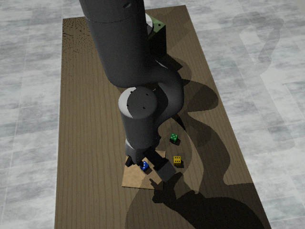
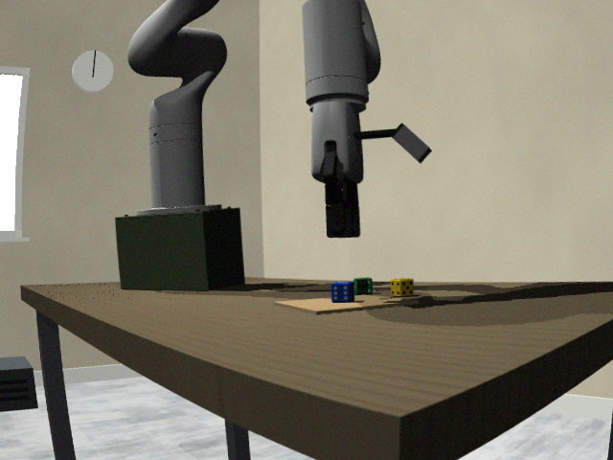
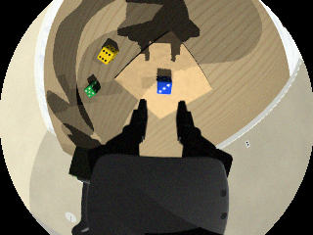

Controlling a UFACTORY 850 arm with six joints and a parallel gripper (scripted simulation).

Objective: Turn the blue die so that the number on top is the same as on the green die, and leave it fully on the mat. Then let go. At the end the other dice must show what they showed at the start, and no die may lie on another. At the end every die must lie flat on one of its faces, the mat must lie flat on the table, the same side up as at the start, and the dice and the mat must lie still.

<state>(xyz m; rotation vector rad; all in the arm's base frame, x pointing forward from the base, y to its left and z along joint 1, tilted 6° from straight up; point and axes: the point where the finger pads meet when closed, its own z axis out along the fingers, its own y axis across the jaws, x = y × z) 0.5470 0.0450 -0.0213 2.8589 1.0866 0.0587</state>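
Right now the blue die is 90 mm below my hand. Also, from my hand: tan mat (100 mm below); yellow die (110 mm to the left, 90 mm below, 20 mm behind); green die (110 mm to the left, 110 mm behind, 90 mm below).
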